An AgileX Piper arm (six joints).
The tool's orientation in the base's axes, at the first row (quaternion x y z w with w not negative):
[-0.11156, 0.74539, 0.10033, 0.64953]
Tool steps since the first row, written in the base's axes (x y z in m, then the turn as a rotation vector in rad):
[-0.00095, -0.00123, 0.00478, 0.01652, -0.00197, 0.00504]
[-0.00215, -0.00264, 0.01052, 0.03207, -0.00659, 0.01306]
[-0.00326, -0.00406, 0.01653, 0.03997, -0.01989, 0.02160]
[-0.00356, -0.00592, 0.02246, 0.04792, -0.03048, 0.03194]
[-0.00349, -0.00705, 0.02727, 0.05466, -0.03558, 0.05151]
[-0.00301, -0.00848, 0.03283, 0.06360, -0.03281, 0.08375]
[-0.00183, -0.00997, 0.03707, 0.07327, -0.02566, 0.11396]
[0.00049, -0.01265, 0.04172, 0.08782, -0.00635, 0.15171]
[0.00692, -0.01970, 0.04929, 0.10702, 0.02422, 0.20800]
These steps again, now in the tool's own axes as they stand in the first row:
[-0.00457, -0.00087, -0.00191, -0.00709, -0.00676, 0.01436]
[-0.01004, -0.00183, -0.00424, -0.01691, -0.01575, 0.02662]
[-0.01580, -0.00283, -0.00653, -0.02593, -0.03075, 0.02901]
[-0.02157, -0.00449, -0.00817, -0.03684, -0.04317, 0.03201]
[-0.02630, -0.00557, -0.00909, -0.05693, -0.04995, 0.03422]
[-0.03182, -0.00705, -0.00981, -0.09014, -0.04981, 0.03910]
[-0.03613, -0.00881, -0.00971, -0.12160, -0.04571, 0.04624]
[-0.04094, -0.01203, -0.00894, -0.16160, -0.03141, 0.06055]
[-0.04903, -0.02064, -0.00596, -0.22099, -0.00765, 0.08006]

